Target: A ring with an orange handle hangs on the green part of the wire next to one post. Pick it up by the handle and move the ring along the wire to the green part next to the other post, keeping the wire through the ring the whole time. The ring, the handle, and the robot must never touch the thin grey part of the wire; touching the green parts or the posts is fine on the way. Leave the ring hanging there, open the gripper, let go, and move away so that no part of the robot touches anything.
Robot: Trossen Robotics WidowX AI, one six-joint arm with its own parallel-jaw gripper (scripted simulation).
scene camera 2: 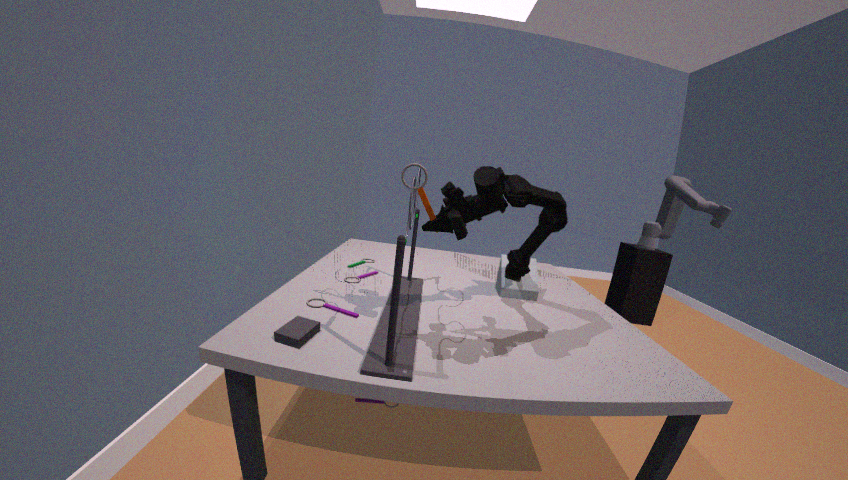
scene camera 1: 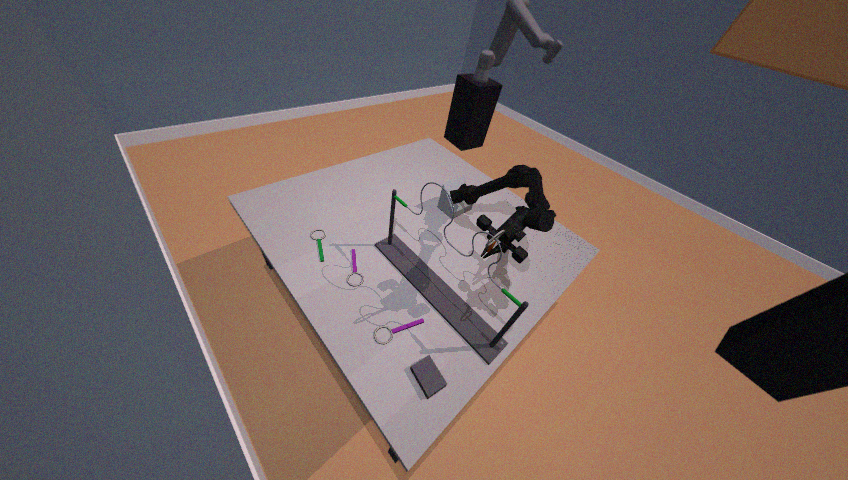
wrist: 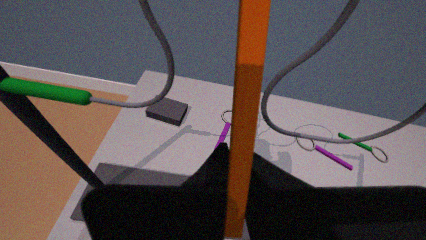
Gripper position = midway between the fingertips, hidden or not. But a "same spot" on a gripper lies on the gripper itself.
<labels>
My gripper shows in scene camera 2 [422, 228], in scene camera 1 and in the wrist view. A dark block shows in scene camera 2, in scene camera 1 [428, 376] and in the wrist view. The same spot on the dark block: [scene camera 2: 295, 333] is [wrist: 155, 107]. One and the same spot on my gripper: [wrist: 276, 197] is [scene camera 1: 492, 240].
</labels>
